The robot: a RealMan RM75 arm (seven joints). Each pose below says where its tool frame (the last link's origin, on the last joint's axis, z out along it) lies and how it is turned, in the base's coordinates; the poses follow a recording.
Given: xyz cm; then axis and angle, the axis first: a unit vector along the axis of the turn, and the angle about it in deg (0 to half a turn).
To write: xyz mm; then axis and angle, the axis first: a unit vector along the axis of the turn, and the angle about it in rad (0 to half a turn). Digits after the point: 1 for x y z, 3 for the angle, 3 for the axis.
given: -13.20 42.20 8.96 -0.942 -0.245 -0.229 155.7
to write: -132.0 422.0 89.6 -0.942 -0.245 -0.229 2.717
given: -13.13 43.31 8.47 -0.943 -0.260 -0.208 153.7
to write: -131.3 433.1 84.7 -0.943 -0.260 -0.208 2.683
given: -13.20 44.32 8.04 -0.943 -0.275 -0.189 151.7
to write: -132.0 443.2 80.4 -0.943 -0.275 -0.189 2.648
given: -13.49 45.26 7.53 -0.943 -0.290 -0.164 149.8
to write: -134.9 452.6 75.3 -0.943 -0.290 -0.164 2.615
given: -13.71 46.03 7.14 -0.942 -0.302 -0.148 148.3
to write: -137.1 460.3 71.4 -0.942 -0.302 -0.148 2.588
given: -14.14 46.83 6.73 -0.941 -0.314 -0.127 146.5
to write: -141.4 468.3 67.3 -0.941 -0.314 -0.127 2.557
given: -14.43 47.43 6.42 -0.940 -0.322 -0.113 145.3
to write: -144.3 474.3 64.2 -0.940 -0.322 -0.113 2.536
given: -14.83 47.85 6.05 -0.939 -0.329 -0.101 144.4
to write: -148.3 478.5 60.5 -0.939 -0.329 -0.101 2.520
